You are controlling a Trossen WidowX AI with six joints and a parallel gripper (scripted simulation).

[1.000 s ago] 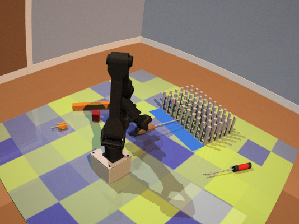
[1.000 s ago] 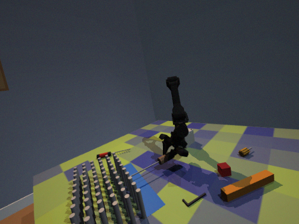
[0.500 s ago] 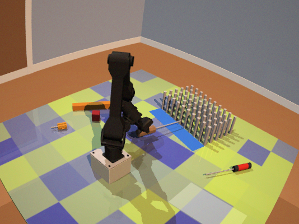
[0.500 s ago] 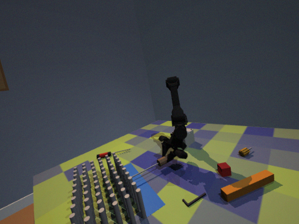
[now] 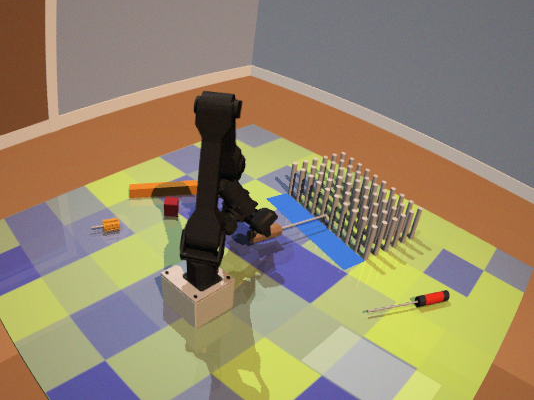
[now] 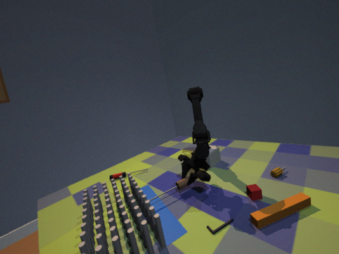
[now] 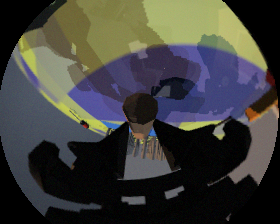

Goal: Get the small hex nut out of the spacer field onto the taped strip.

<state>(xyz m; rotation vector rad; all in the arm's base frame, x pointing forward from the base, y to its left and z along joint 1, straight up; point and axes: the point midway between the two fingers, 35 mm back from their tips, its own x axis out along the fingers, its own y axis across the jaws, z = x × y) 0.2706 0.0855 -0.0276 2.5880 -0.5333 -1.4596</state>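
The blue taped strip is 17 cm ahead of my gripper tip, 4 cm to the right of it and 4 cm below it. The rest, counted from my gripper tip: wooden-handled tool 10 cm ahead, 3 cm to the right, 1 cm below; red cube 27 cm to the left, 10 cm behind, 2 cm below; black hex key 22 cm to the left, 11 cm ahead, 4 cm below.
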